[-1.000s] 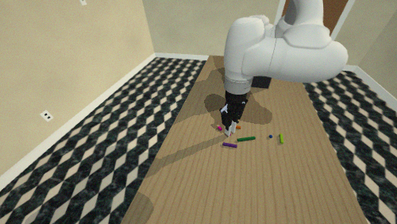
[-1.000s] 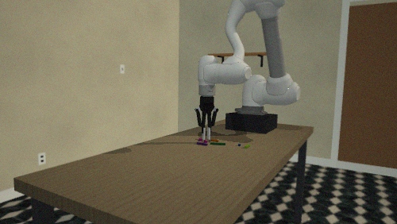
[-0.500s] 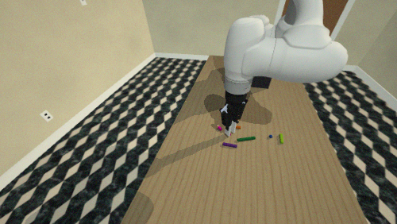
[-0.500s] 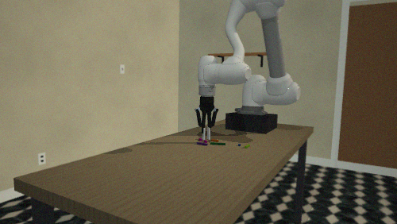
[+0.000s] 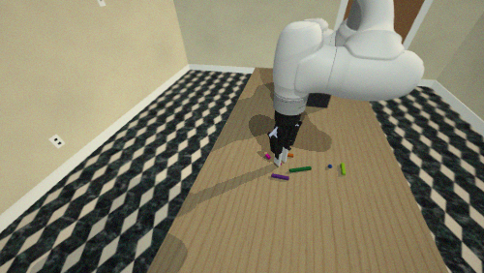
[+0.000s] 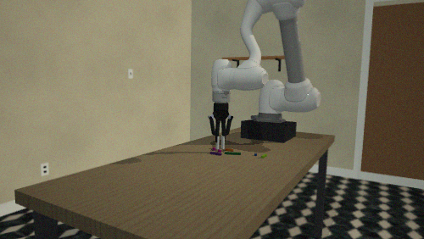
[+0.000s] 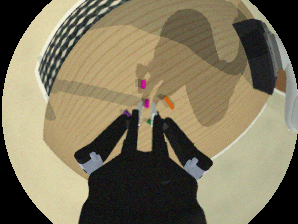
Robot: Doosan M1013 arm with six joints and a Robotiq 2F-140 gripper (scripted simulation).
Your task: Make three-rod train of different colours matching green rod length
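The tiny blue piece is 180 mm to the left of my hand, 50 mm below it and 10 mm behind it. Round my hand: purple rod 60 mm ahead, 50 mm below; then orange rod 50 mm below, 50 mm behind, 30 mm to the left; then green rod 70 mm to the left, 50 mm below, 20 mm ahead.
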